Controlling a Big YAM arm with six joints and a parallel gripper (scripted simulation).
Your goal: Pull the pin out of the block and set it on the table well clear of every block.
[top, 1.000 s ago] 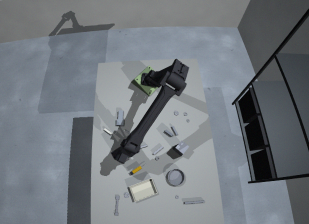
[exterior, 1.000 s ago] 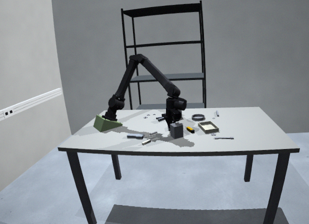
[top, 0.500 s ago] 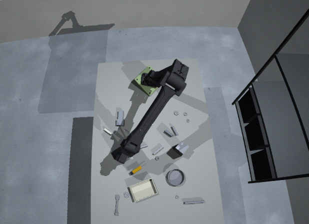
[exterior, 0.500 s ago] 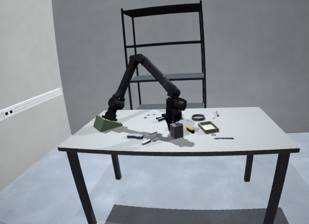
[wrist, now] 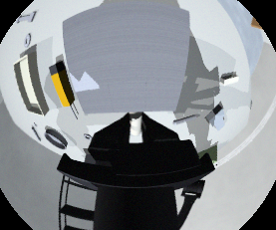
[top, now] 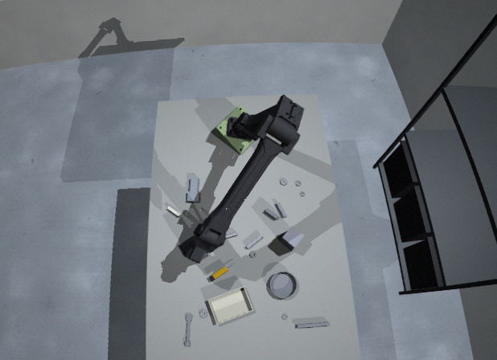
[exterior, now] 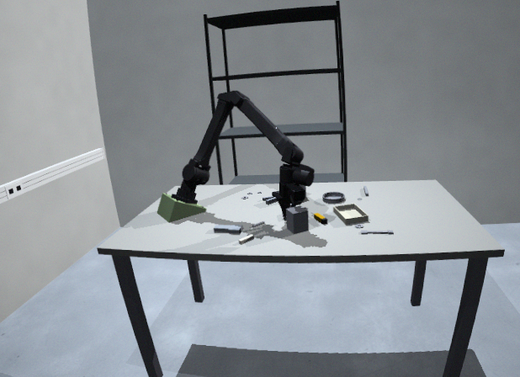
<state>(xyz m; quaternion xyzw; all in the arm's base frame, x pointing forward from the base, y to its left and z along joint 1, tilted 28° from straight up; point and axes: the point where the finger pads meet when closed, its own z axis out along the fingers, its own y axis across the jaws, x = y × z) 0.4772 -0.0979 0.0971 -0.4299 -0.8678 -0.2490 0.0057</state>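
My hand is 2 cm short of the pale pin and 2 cm to the left of it. Round my hand: white bar 10 cm behind, 18 cm to the right, 3 cm below; grey block 5 cm ahead, 5 cm to the right, 1 cm above; shallow cream tray 24 cm ahead, 9 cm to the left, 3 cm below.
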